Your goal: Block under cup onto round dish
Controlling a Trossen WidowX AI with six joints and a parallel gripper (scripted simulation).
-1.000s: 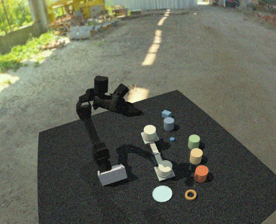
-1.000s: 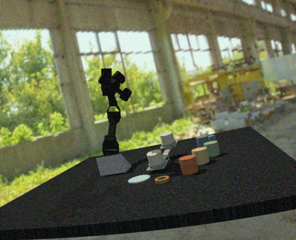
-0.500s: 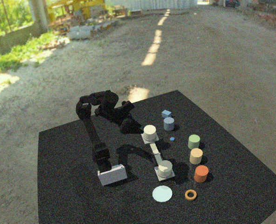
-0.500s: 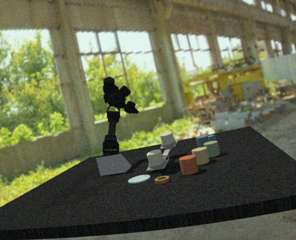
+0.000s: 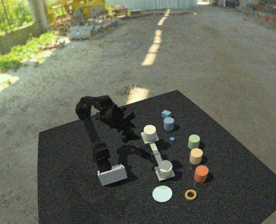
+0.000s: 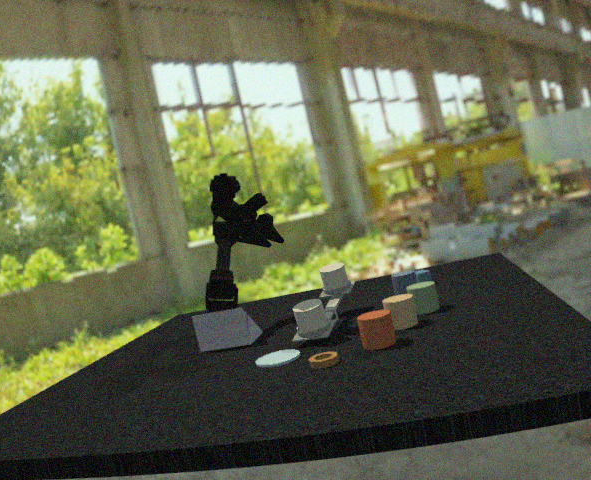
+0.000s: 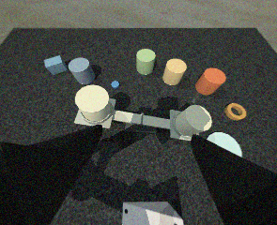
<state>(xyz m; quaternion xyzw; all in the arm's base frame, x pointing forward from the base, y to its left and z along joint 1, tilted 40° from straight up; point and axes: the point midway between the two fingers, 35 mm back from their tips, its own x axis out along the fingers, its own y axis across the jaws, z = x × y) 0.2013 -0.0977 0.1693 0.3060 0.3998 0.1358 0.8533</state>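
The cream cup lies 9 cm ahead of my gripper tip, 15 cm to the right of it and 18 cm below it. Also, from my gripper tip: round pale blue dish 4 cm ahead, 25 cm to the right, 23 cm below; block 9 cm ahead, 13 cm to the right, 20 cm below; small balance 10 cm ahead, 20 cm below.
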